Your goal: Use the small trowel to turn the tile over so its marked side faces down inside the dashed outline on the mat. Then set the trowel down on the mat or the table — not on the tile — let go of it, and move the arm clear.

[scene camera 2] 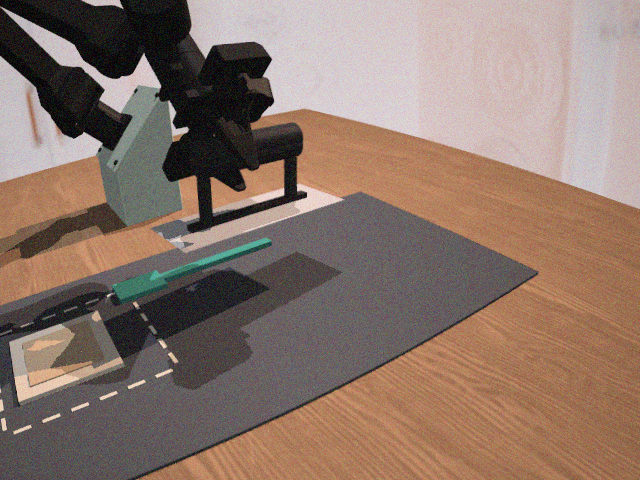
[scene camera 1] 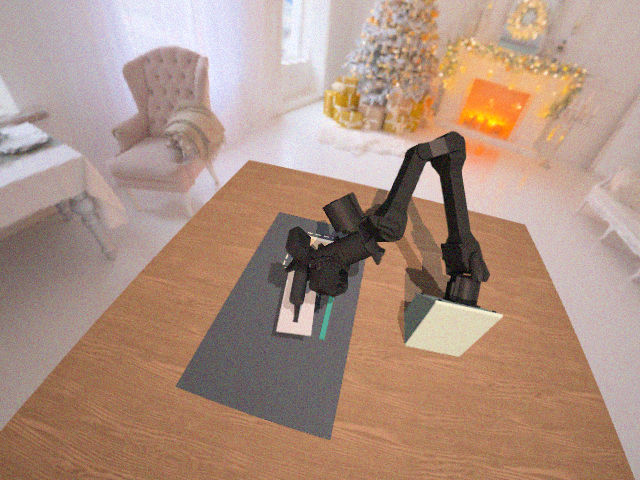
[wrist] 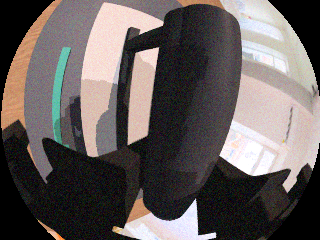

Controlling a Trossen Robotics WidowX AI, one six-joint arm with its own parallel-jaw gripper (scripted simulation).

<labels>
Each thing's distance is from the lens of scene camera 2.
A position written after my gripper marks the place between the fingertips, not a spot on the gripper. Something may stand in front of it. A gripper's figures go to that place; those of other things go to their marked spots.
my gripper (scene camera 2: 248, 180): 48 cm
tile (scene camera 2: 48, 361): 51 cm
teal trowel (scene camera 2: 134, 288): 59 cm
grey mat (scene camera 2: 343, 288): 54 cm
The marked spots on the tile and the teal trowel are 15 cm apart.
</labels>
